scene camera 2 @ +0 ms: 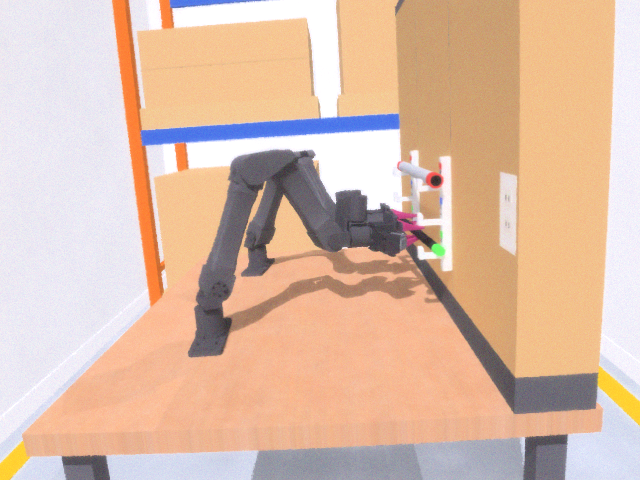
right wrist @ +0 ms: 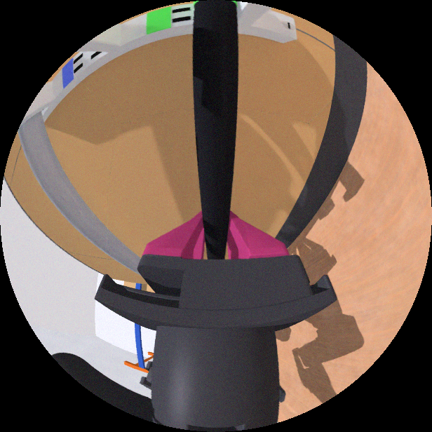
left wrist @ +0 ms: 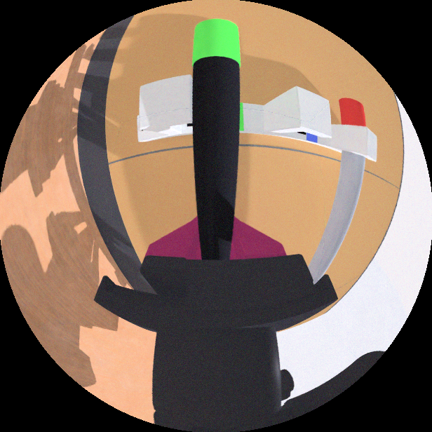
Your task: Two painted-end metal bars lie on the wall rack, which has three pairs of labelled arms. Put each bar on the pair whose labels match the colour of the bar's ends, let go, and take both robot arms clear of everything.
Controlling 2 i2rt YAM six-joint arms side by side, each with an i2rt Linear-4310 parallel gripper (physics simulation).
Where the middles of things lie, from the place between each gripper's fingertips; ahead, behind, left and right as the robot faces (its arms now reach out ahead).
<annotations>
Right now the white socket plate (scene camera 2: 508, 181) is 5 cm ahead of my right hand, 54 cm to the right of it and 13 cm above it.
I see my left gripper 5 cm short of the white socket plate, 69 cm to the left of it and 12 cm below it.
</annotations>
